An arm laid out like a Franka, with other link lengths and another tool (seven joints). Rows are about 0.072 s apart.
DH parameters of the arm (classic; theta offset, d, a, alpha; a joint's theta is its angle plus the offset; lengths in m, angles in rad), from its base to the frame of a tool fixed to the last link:
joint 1: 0 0.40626 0 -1.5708
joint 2: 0 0 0 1.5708
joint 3: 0 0.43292 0.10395 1.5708
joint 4: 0 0 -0.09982 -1.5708
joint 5: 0 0.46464 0 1.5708
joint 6: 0 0 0.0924 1.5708
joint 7: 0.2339 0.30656 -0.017 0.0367
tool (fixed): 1.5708 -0.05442 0 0
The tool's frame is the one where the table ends.
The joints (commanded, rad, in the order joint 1, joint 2, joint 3, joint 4, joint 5, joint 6, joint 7), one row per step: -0.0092, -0.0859, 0.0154, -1.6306, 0.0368, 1.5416, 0.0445; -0.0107, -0.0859, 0.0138, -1.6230, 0.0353, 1.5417, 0.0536; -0.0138, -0.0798, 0.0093, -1.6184, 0.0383, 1.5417, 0.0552; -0.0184, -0.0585, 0.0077, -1.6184, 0.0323, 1.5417, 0.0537; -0.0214, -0.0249, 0.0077, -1.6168, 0.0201, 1.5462, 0.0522; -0.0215, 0.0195, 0.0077, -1.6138, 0.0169, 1.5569, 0.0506; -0.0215, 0.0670, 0.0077, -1.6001, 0.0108, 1.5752, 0.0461
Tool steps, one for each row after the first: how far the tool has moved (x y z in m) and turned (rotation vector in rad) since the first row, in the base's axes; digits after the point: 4 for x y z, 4 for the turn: 0.0011, -0.0021, 0.0041, -0.0013, -0.0074, -0.0122; 0.0037, -0.0061, 0.0029, 0.0021, -0.0058, -0.0213; 0.0101, -0.0115, -0.0101, -0.0037, 0.0154, -0.0262; 0.0208, -0.0167, -0.0299, -0.0156, 0.0429, -0.0277; 0.0355, -0.0179, -0.0557, -0.0184, 0.0735, -0.0261; 0.0539, -0.0199, -0.0783, -0.0239, 0.0889, -0.0215
